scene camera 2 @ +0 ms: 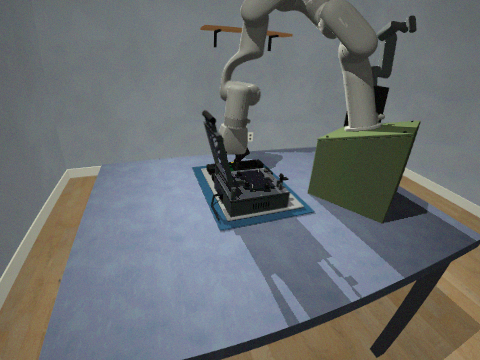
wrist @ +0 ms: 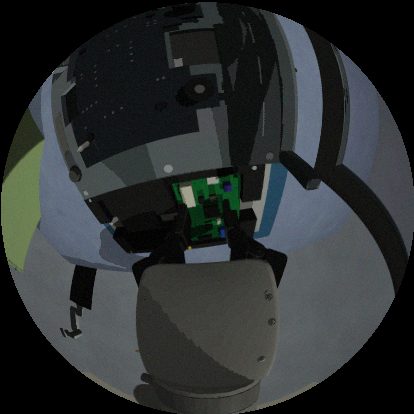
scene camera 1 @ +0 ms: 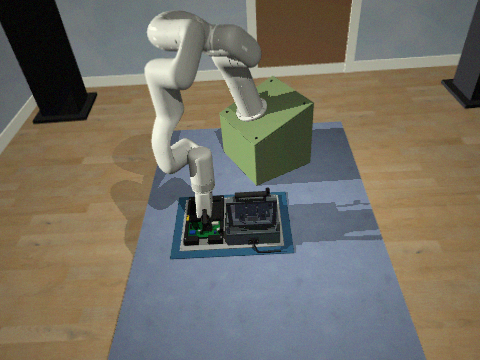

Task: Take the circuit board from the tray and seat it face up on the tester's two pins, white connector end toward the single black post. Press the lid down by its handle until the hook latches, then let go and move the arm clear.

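Seen in the pictures: gripper, fingertip midpoint: point(wrist: 205, 210) point(scene camera 1: 208, 225); arm's base at its link origin: point(scene camera 2: 363, 128) point(scene camera 1: 252, 110).
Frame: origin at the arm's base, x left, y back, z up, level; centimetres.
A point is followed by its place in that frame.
The green circuit board point(scene camera 1: 200, 230) {x -21.9, y -42.9, z -20.4 cm} point(wrist: 210, 200) {x -18.3, y -42.3, z -20.4 cm} lies face up in the black tray point(scene camera 1: 190, 240) {x -25.1, y -47.5, z -19.9 cm} beside the tester. Its white connector point(wrist: 187, 195) {x -16.8, y -40.1, z -20.0 cm} is at the end toward the tester. My gripper point(scene camera 1: 205, 227) {x -19.2, y -41.6, z -19.9 cm} point(wrist: 205, 210) {x -19.2, y -41.6, z -19.9 cm} points down at the board. Its fingers stand partly apart, and the board shows between and beyond them in the wrist view; exact contact is unclear. The tester point(scene camera 1: 252, 235) {x -4.2, y -49.4, z -17.9 cm} point(scene camera 2: 260, 202) {x 5.3, y -41.0, z -18.7 cm} point(wrist: 167, 167) {x -11.7, y -40.0, z -16.7 cm} stands beside the tray. Its lid point(scene camera 1: 252, 212) {x -3.8, y -51.6, z -5.0 cm} point(scene camera 2: 218, 152) {x 0.0, y -51.9, z -4.5 cm} is raised, with the handle point(scene camera 2: 208, 117) {x -1.5, y -54.2, z 4.5 cm} at its top. The hook point(scene camera 2: 282, 178) {x 3.1, y -33.2, z -13.3 cm} stands at the tester's other side.
The tray and tester stand on a blue-edged mat point(scene camera 1: 175, 250) {x -30.4, y -49.1, z -22.6 cm} point(scene camera 2: 222, 225) {x 7.2, y -52.9, z -22.5 cm} on the blue table point(scene camera 1: 260, 310) {x -3.9, y -74.0, z -22.8 cm} point(scene camera 2: 150, 260) {x 14.4, y -72.6, z -22.7 cm}. A dark cable point(scene camera 1: 265, 250) {x -0.3, y -52.2, z -22.6 cm} runs from the tester. The green base block point(scene camera 1: 280, 145) {x 9.4, y -14.3, z -7.8 cm} point(scene camera 2: 360, 170) {x 13.0, y -12.5, z -8.8 cm} carries the arm behind them.
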